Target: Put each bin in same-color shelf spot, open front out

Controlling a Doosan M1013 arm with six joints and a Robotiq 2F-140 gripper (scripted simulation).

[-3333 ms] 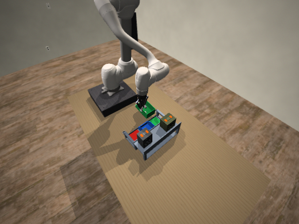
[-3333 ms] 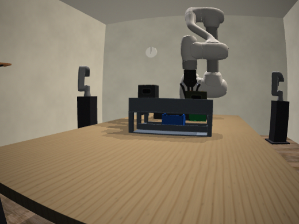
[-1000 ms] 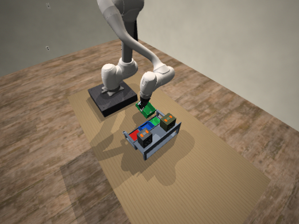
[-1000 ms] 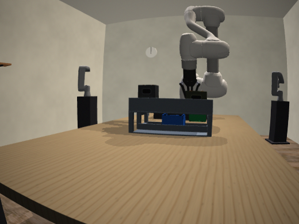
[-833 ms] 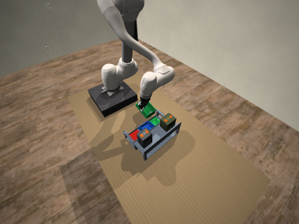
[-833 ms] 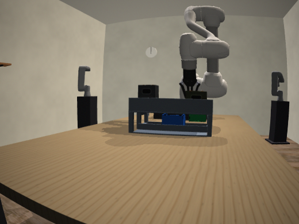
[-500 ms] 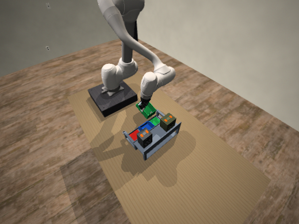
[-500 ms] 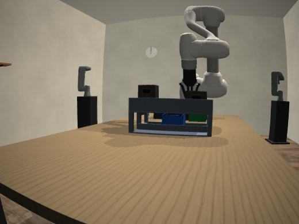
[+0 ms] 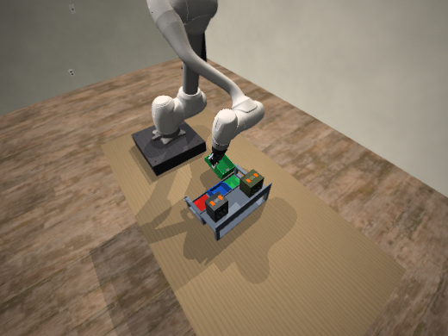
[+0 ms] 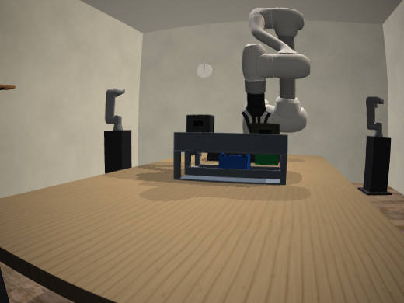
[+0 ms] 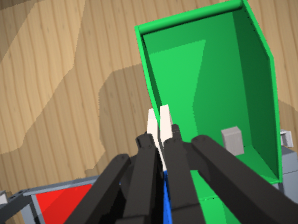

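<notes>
My hand is 10 mm past the green bin, 50 mm to the right of it and 40 mm above it. Round my hand: blue bin (150 mm ahead, 80 mm to the right, 80 mm below); olive box (250 mm ahead, 40 mm to the left, 30 mm above); black box (240 mm ahead, 200 mm to the right, 40 mm above).
</notes>
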